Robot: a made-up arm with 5 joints. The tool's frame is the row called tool.
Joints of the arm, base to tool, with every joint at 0 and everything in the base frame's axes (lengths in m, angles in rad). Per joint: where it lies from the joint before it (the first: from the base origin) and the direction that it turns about. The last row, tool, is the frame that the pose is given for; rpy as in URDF.
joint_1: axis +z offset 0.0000 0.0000 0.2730
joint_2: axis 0 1 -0.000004 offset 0.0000 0.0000 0.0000
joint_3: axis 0 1 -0.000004 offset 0.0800 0.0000 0.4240
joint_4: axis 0 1 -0.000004 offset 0.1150 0.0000 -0.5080
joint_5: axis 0 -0.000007 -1 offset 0.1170 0.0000 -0.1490
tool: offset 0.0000 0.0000 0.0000 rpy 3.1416 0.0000 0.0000
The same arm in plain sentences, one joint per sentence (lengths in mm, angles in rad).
The arm has five revolute joints in a row. What follows holds with every joint at zero, and every direction is one of the base frame's.
The first joint sits 273 mm along +z from the base frame's origin and rotates about +z.
The second joint sits at the same point as the first joint and rotates about +y.
The third joint sits 80 mm along +x and 424 mm along +z from the second joint and rotates about +y.
The fourth joint sits 115 mm along +x and 508 mm along -z from the third joint and rotates about +y.
The fifth joint sits 117 mm along +x and 149 mm along -z from the fourth joint and rotates about -z.
The tool frame, which is the frame that the pose is given for, sits at the same point as the fifth joint; its axes are the base frame's turned by roll -3.1416, pitch 0 and yaw 0 rad (as in URDF: about the fixed x, then y, then z).

